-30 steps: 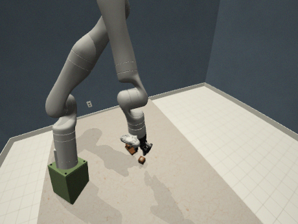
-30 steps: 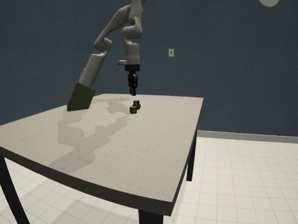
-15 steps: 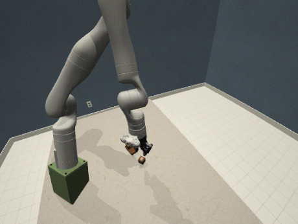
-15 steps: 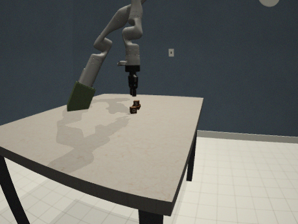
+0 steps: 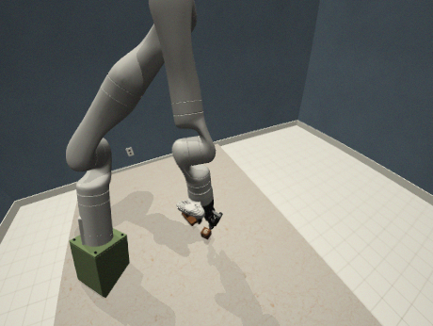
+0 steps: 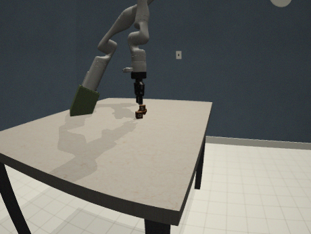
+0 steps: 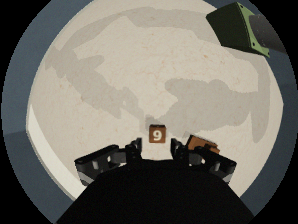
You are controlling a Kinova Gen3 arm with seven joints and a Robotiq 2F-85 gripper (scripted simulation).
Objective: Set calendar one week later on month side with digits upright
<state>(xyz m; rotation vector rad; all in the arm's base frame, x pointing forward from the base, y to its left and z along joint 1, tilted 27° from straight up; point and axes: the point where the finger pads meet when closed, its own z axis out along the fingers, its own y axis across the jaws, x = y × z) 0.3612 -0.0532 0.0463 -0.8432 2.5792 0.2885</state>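
Right now my hand is 70 mm above the brown digit cube. Round my hand: brown calendar tray 110 mm to the left, 80 mm below, 40 mm behind.
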